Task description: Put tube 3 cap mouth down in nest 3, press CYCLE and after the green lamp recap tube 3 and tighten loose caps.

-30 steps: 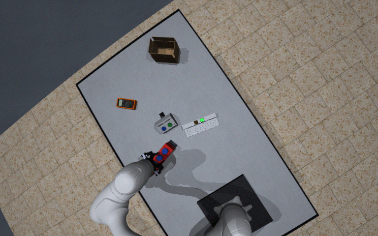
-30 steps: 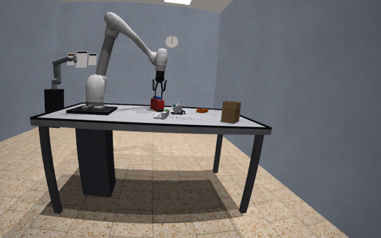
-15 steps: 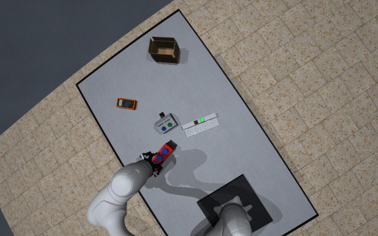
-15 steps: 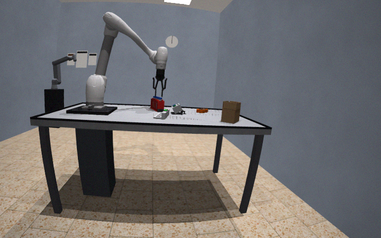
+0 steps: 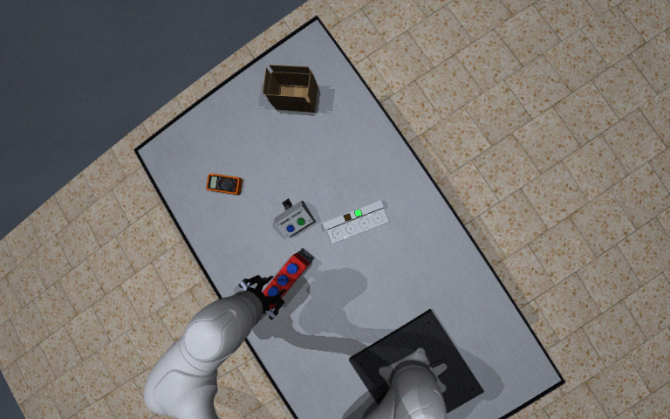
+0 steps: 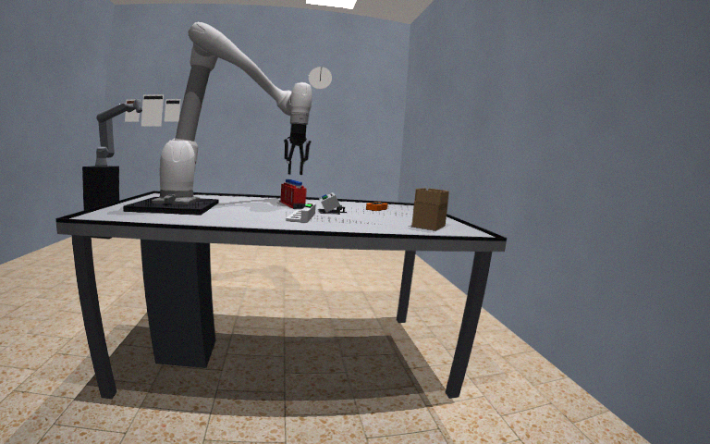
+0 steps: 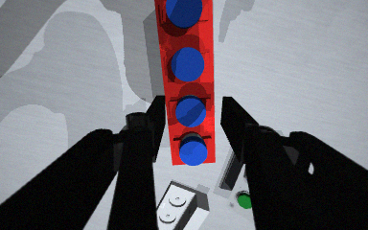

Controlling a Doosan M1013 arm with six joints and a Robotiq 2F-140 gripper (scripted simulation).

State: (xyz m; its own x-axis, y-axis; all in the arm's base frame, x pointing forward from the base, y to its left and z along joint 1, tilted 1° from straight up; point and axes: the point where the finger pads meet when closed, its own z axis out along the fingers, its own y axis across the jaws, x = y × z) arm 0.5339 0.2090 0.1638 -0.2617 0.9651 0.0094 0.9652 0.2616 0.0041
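Right now my hand is 10 mm to the left of the blue cap and 70 mm above it. From my hand the other things lie so: key housing: 160 mm ahead, 130 mm to the right, 130 mm below; green ready key: 150 mm ahead, 160 mm to the right, 120 mm below; blue cycle key: 140 mm ahead, 110 mm to the right, 120 mm below.
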